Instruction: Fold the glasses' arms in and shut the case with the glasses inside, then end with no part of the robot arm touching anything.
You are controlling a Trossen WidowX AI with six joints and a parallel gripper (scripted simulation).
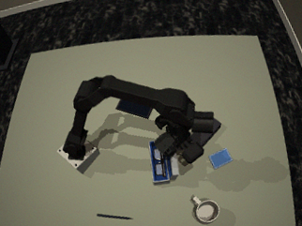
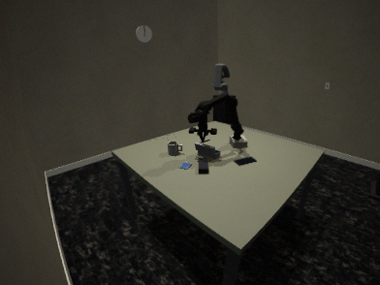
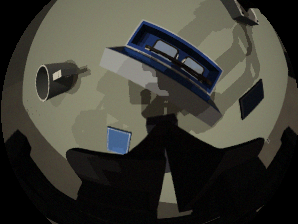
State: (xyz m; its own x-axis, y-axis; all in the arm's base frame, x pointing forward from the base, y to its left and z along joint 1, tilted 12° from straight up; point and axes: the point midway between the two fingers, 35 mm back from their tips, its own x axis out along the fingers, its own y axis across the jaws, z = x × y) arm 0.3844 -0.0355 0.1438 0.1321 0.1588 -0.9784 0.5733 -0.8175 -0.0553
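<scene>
My gripper is now 90 mm above the grey lid, 30 mm past it and 10 mm to the left of it. Round my hand: long black box (140 mm below, 90 mm to the left, 90 mm ahead); then glasses case (120 mm below, 50 mm behind, 10 mm to the right); then blue card (160 mm below, 160 mm ahead, 10 mm to the right).
</scene>
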